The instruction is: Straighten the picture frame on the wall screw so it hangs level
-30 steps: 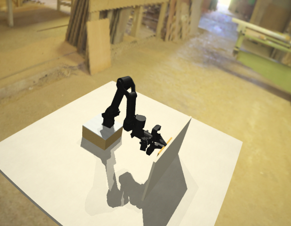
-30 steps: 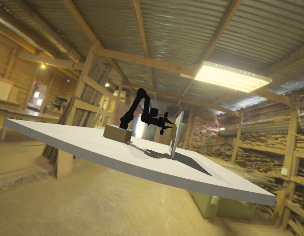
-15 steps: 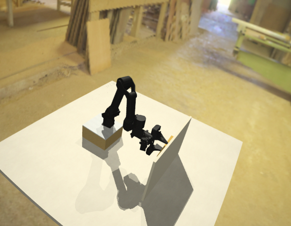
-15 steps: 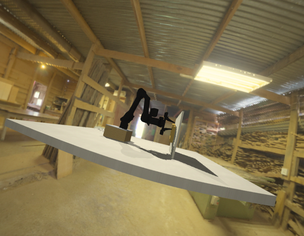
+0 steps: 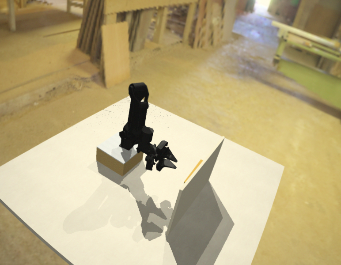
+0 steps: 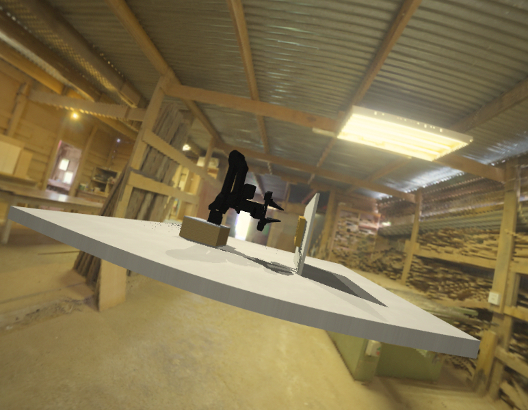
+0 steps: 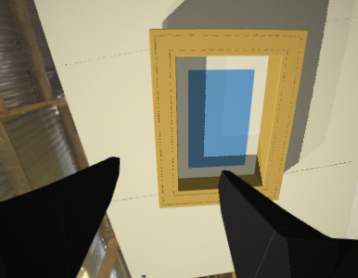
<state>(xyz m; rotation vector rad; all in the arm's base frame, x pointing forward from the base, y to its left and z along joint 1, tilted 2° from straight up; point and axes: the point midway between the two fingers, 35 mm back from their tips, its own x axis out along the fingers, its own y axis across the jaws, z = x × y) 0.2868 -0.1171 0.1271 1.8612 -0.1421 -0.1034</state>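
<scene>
Right now my gripper tip is 100 mm short of the picture frame and 50 mm above it. Round my gripper tip: wall panel 110 mm ahead, 60 mm below.
</scene>
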